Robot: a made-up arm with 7 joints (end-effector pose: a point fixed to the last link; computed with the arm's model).
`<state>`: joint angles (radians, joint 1 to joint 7).
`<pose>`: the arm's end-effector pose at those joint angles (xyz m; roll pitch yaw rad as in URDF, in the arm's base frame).
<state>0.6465 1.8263 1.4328 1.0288 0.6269 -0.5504 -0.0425</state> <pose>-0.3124 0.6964 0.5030 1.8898 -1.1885 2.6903</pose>
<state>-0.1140 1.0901 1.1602 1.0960 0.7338 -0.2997 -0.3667</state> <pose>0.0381 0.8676 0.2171 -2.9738 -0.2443 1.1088</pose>
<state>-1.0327 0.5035 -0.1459 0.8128 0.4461 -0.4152 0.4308</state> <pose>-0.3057 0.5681 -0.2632 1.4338 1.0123 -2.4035</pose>
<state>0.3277 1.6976 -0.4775 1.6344 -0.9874 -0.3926 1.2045</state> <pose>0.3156 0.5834 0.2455 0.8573 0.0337 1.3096</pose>
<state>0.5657 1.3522 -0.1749 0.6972 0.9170 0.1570 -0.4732</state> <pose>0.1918 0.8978 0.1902 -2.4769 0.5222 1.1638</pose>
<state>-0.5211 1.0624 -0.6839 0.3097 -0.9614 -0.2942 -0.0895</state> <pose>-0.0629 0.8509 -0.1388 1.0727 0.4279 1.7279</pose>
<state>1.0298 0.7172 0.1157 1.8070 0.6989 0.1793 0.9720</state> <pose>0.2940 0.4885 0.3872 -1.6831 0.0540 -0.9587</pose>
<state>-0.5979 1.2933 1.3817 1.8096 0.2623 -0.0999 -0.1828</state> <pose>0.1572 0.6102 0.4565 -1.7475 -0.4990 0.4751</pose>
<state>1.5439 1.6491 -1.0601 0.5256 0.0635 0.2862 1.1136</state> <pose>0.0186 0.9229 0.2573 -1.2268 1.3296 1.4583</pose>
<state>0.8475 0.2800 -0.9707 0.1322 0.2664 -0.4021 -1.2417</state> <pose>0.5153 0.5057 -0.2044 -2.0609 0.1130 0.9494</pose>
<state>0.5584 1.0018 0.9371 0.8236 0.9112 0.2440 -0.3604</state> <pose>0.1375 0.8959 0.0880 2.6568 0.2049 0.6897</pose>
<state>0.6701 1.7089 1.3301 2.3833 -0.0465 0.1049 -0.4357</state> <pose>-0.2279 0.2741 0.4010 1.4830 -0.9193 -2.6130</pose>
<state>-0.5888 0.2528 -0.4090 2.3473 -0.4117 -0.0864 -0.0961</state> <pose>0.1888 0.2363 -0.0131 -2.3000 0.3399 -0.4639</pose>
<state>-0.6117 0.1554 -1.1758 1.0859 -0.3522 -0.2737 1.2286</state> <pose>-0.1922 0.0824 -0.3457 3.0279 0.2303 3.0995</pose>
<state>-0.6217 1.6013 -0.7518 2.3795 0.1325 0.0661 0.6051</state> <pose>0.1238 0.3200 -0.0332 2.4931 0.9365 -3.1006</pose>
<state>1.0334 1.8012 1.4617 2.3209 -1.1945 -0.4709 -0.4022</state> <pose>-0.2700 0.2415 0.2705 2.5606 -0.2425 -2.0452</pose>
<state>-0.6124 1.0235 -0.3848 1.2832 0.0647 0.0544 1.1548</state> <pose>0.0909 0.6077 -0.2248 1.8161 0.5674 -3.1138</pose>
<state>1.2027 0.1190 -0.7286 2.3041 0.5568 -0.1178 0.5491</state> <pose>0.1890 0.1093 0.3522 -1.2711 0.0359 -1.8999</pose>
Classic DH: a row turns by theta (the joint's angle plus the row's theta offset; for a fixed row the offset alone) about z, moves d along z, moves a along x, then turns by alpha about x. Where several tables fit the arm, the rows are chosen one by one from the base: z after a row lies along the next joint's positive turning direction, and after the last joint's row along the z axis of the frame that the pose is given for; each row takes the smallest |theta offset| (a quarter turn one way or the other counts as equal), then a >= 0, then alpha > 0; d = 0 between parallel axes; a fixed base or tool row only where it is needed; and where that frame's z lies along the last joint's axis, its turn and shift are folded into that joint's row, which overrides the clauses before.
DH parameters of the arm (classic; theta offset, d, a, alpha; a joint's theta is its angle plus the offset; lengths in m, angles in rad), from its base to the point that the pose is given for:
base (fixed): 0 0.179 0.014 1.5708
joint 1: 1.5708 -0.232 0.019 1.5708
joint 2: -1.5708 -0.027 0.013 -1.5708
joint 3: 1.5708 -0.337 0.023 -1.5708
joint 4: 0 -0.054 0.021 1.5708
joint 5: 0 -0.348 0.025 1.5708
joint 6: -1.5708 0.02 0.012 -1.5708
joint 7: -0.5888 0.0056 0.0269 0.6538
tool (fixed): 0.9886 -0.0196 0 0

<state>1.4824 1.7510 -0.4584 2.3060 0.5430 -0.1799 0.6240</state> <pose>0.0599 0.3445 0.4276 -0.7424 0.0351 -0.2448</pose>
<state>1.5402 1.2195 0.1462 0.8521 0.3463 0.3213 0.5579</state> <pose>0.1244 0.8584 0.3747 -2.5738 -0.1124 0.2420</pose>
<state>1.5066 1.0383 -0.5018 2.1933 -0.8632 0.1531 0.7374</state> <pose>0.1444 0.3139 0.4498 -0.7710 -0.7322 0.3344</pose>
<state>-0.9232 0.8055 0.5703 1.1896 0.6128 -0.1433 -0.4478</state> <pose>-0.0018 0.7833 -0.0762 -1.7991 0.7572 1.3336</pose>
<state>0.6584 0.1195 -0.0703 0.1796 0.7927 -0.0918 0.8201</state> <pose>0.4277 0.3762 -0.3703 2.6842 0.2465 -1.0540</pose>
